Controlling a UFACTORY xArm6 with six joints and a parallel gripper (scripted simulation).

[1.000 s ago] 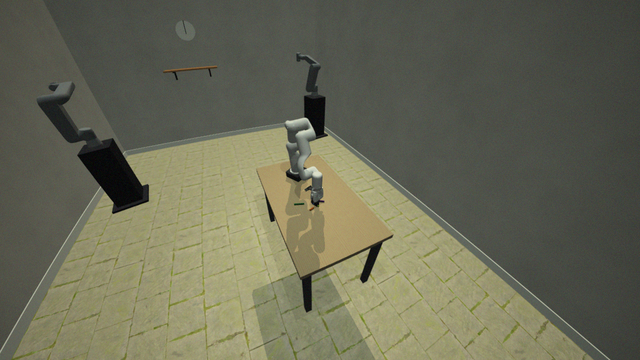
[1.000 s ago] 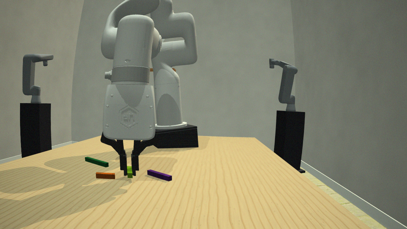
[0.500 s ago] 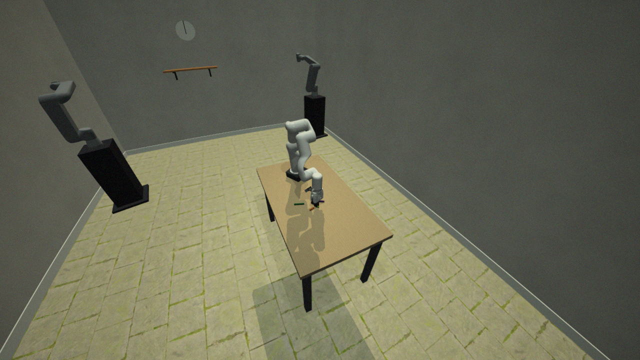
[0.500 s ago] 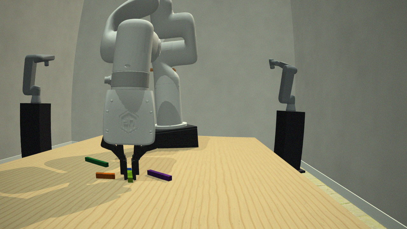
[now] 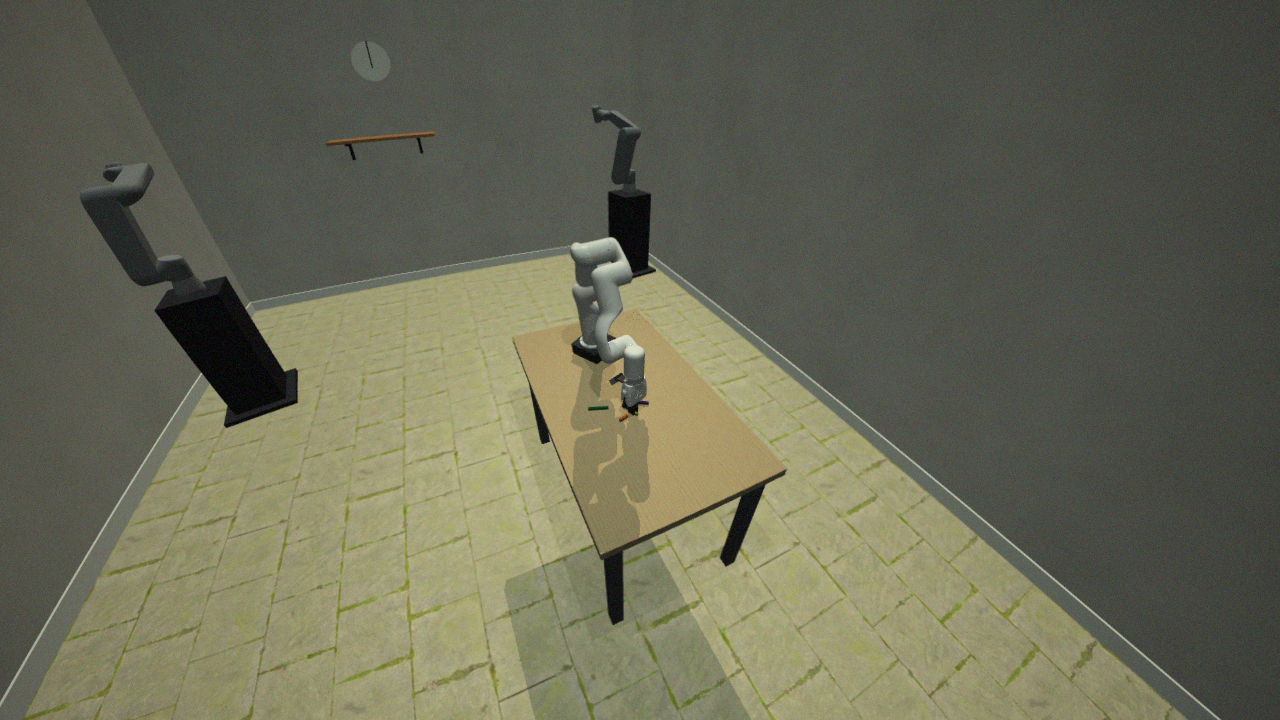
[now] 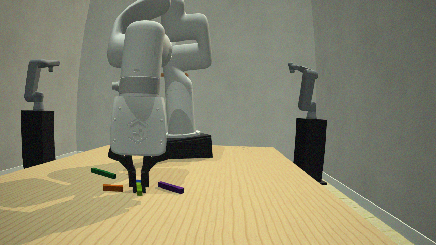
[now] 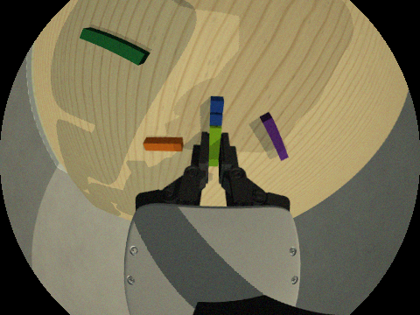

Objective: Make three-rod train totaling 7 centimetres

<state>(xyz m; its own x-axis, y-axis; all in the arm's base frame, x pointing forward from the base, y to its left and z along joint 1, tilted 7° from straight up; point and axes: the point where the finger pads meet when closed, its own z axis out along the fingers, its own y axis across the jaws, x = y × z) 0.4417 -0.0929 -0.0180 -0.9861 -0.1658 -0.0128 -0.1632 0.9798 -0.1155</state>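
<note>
The lime rod is 20 mm below my hand. Round my hand: orange rod: 10 mm ahead, 50 mm to the right, 20 mm below; then purple rod: 20 mm behind, 60 mm to the left, 20 mm below; then green rod: 100 mm behind, 100 mm to the right, 20 mm below.
</note>
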